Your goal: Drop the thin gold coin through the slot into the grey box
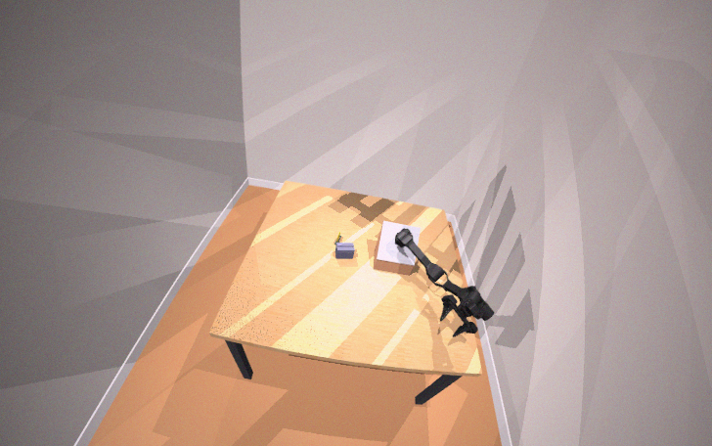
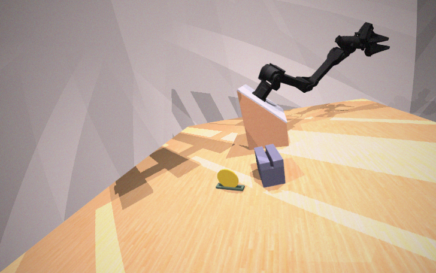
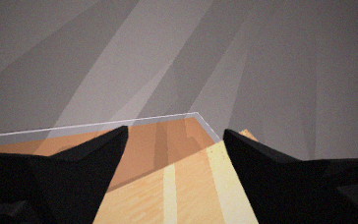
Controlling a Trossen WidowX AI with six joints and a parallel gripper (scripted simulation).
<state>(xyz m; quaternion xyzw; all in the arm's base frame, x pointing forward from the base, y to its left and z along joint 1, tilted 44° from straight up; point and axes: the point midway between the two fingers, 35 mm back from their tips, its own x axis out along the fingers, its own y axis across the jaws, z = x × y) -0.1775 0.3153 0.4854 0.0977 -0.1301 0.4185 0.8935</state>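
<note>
Right now my gripper tip is 51 cm short of the thin gold coin, 67 cm to the left of it and 27 cm above it.
</note>
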